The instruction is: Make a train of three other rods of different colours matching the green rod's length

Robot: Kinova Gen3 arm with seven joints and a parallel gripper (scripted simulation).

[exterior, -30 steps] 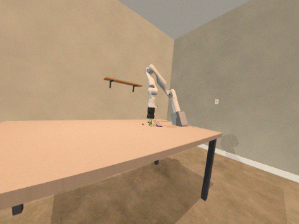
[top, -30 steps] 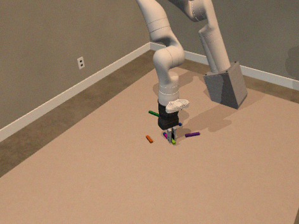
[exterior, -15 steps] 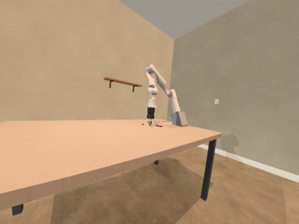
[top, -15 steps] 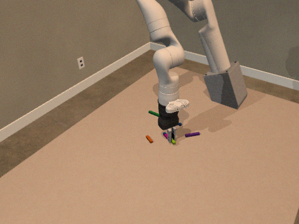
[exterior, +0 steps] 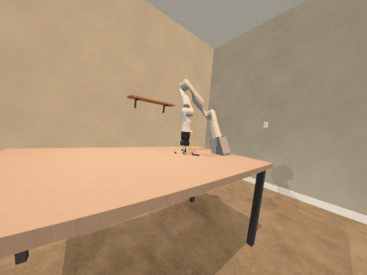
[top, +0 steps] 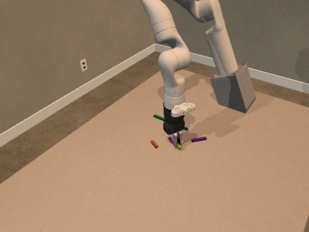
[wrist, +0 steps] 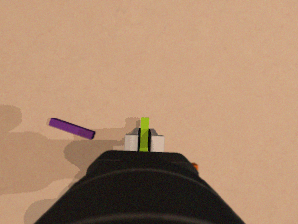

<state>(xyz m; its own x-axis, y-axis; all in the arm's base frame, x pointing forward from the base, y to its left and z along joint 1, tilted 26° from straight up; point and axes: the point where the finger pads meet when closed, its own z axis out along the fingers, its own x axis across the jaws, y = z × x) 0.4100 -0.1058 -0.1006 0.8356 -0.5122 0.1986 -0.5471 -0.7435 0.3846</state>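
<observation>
Right now my hand is 10 mm above the lime rod. Round my hand: orange rod: 30 mm ahead, 90 mm to the right, 30 mm below; then magenta rod: 20 mm behind, 30 mm to the right, 30 mm below; then purple rod: 80 mm behind, 60 mm to the left, 30 mm below.
</observation>
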